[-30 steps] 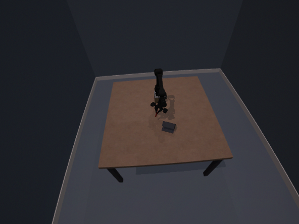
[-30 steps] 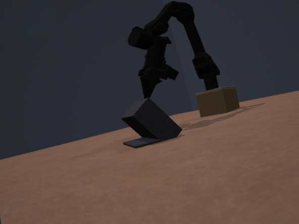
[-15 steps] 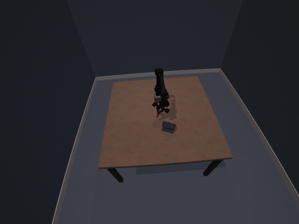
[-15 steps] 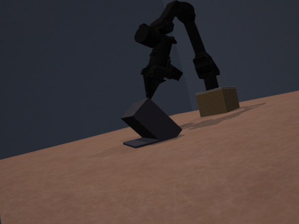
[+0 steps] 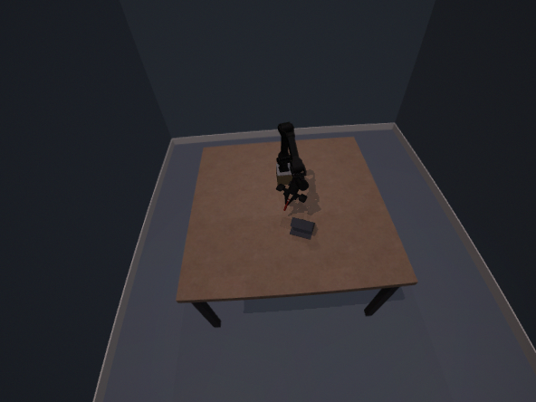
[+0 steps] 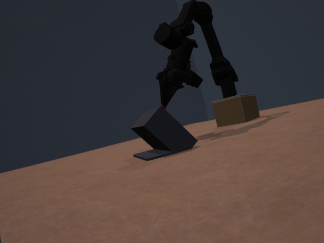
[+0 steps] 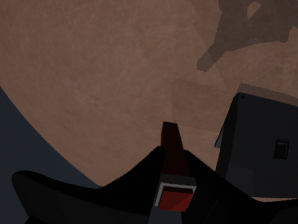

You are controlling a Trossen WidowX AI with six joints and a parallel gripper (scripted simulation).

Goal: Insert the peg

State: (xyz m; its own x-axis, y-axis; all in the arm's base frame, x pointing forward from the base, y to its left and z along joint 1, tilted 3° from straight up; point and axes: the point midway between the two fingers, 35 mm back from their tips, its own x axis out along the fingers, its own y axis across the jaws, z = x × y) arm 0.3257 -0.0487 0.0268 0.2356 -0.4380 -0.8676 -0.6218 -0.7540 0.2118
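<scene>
The sloped panel lies 12 cm ahead of my gripper tip, 7 cm to the left of it and 7 cm below it. The rest, counted from my gripper tip: peg (1 cm to the left, 1 cm behind, 1 cm above).
</scene>
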